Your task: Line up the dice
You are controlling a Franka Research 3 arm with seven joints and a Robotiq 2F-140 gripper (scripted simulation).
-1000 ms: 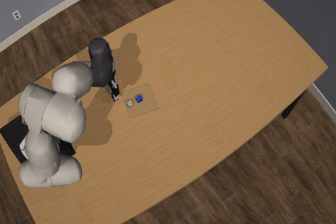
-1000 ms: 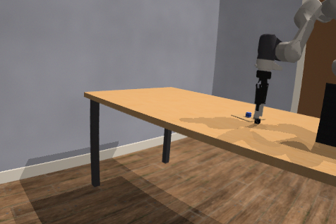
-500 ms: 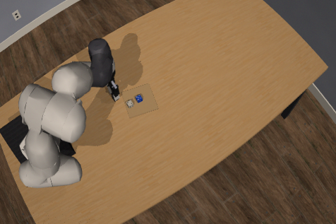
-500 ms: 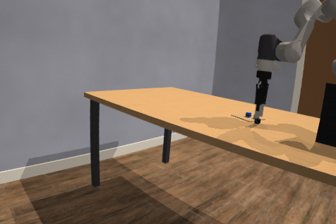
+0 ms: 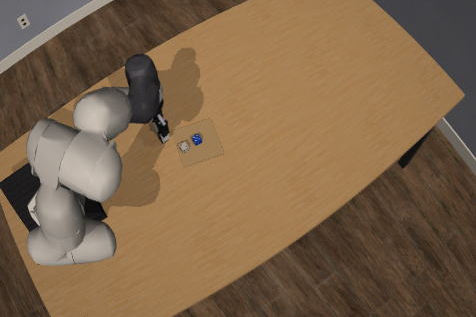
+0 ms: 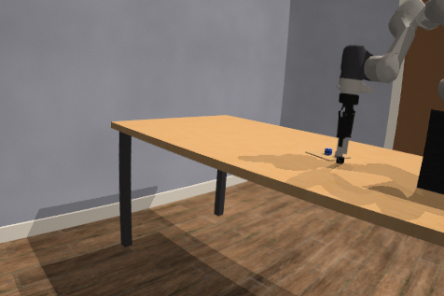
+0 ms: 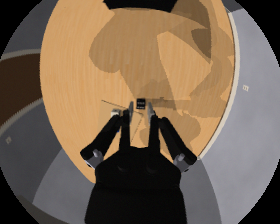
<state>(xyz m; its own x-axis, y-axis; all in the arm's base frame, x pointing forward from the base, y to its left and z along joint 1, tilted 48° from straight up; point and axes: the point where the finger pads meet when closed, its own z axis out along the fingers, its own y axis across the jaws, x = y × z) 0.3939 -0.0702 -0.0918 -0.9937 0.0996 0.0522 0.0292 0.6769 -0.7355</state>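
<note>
The black die lies 5 cm below my hand. Round my hand: white die 3 cm ahead, 8 cm to the right, 5 cm below; then thin tan mat 8 cm ahead, 8 cm to the right, 6 cm below; then blue die 8 cm ahead, 8 cm to the right, 5 cm below.
</note>
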